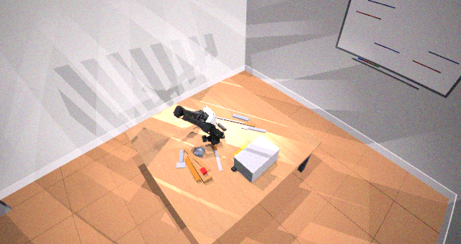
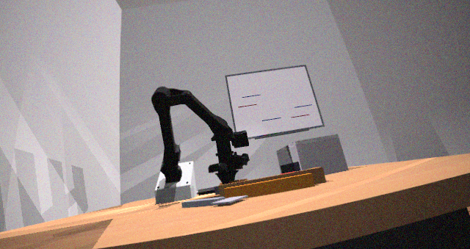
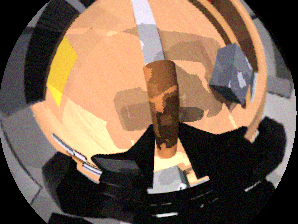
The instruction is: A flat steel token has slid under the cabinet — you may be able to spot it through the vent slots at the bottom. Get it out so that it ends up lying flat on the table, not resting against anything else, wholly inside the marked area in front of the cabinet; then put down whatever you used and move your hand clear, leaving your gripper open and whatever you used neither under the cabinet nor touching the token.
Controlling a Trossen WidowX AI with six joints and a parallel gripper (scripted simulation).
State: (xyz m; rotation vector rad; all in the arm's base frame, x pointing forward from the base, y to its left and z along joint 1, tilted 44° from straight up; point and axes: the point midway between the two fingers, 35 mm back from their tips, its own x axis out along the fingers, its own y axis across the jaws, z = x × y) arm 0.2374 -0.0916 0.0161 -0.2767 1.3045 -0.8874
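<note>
My gripper tip is 38 cm to the right of the grey bar and 10 cm past it. Also, from my gripper tip: thin wooden stick: 21 cm to the right, 4 cm ahead; then red block: 23 cm to the right, 18 cm ahead, 1 cm above; then grey block: 15 cm to the right, 1 cm ahead, 1 cm above.
</note>
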